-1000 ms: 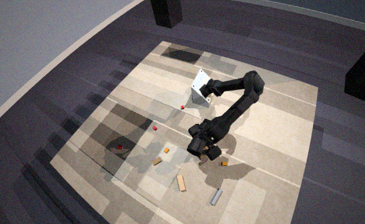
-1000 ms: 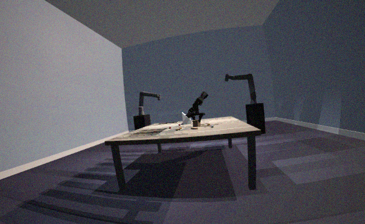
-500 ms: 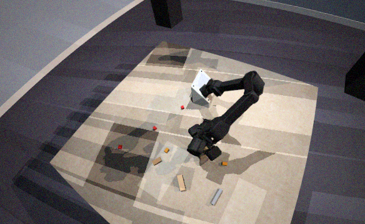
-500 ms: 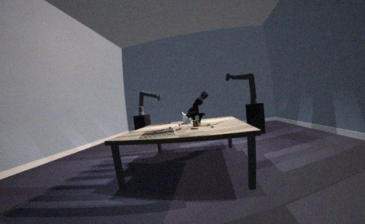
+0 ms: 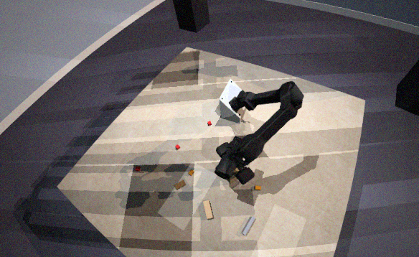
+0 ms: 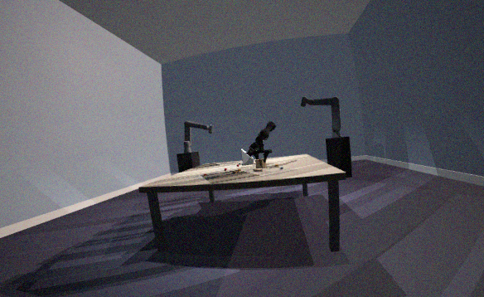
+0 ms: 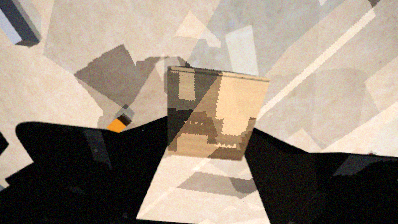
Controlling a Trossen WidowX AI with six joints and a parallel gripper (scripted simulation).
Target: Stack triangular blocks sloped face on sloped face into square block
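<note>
Right now my gripper tip is 10 mm below the wooden block. Round my gripper tip: grey bar: 170 mm ahead, 170 mm to the left, 30 mm below.
</note>
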